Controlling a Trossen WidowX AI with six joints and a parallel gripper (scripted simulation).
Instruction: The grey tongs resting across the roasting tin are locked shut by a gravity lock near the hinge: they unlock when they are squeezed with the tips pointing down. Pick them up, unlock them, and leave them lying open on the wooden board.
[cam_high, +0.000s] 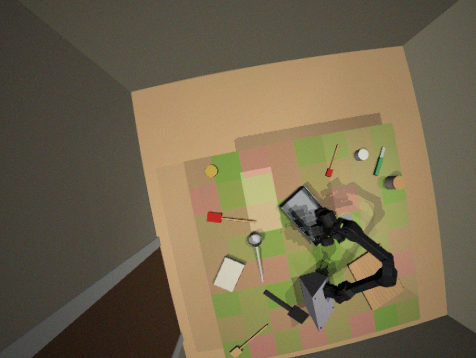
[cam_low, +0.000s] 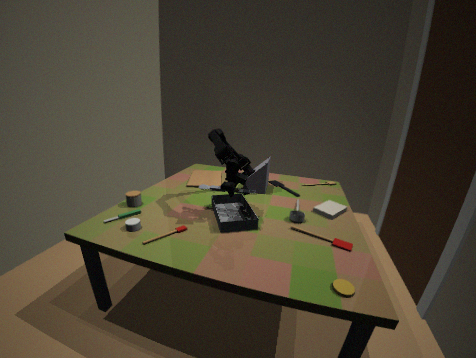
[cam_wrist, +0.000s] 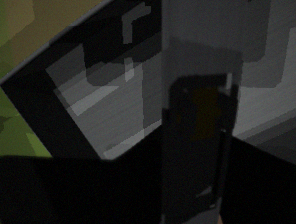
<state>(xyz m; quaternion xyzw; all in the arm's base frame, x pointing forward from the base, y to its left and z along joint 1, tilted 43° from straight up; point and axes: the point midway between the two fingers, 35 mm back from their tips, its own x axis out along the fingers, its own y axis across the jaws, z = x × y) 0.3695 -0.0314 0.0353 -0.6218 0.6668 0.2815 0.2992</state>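
The yellow lock piece lies 2 cm to the left of my gripper tip and 4 cm above it. From my gripper tip the other things lie so: red spatula (14 cm ahead, 47 cm to the left, 9 cm below); roasting tin (3 cm ahead, 1 cm to the left, 7 cm below); black spatula (49 cm behind, 26 cm to the left, 9 cm below).
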